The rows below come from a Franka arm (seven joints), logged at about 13 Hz.
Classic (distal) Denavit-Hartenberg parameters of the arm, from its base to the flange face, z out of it. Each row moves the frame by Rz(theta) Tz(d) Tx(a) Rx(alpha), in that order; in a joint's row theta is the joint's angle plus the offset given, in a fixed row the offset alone. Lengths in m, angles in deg.
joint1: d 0.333; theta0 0; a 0; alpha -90
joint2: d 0; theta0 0; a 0; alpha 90
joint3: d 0.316; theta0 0; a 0.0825; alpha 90
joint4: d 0; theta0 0; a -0.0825; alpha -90
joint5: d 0.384; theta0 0; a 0; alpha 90
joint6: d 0; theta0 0; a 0.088; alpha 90
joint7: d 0.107; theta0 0; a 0; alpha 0
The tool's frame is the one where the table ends.
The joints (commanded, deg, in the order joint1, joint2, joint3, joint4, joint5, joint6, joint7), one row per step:
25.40 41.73 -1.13 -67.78 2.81 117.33 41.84
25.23 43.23 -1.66 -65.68 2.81 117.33 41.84
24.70 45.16 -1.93 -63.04 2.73 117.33 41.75
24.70 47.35 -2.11 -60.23 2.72 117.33 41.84
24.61 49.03 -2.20 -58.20 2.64 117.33 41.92
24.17 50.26 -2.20 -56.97 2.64 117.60 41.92
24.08 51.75 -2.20 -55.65 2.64 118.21 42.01
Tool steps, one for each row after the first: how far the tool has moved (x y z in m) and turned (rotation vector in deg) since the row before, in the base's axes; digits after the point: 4 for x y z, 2 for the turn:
0.0085 -0.0038 -0.0020 -0.10 -0.71 -0.53
0.0105 -0.0055 -0.0033 -0.01 -0.78 -0.55
0.0073 0.0020 -0.0055 0.08 -0.64 -0.14
0.0054 0.0006 -0.0055 -0.02 -0.39 -0.15
0.0055 -0.0039 -0.0058 0.07 -0.26 -0.41
0.0041 0.0007 -0.0081 0.14 -0.42 -0.15

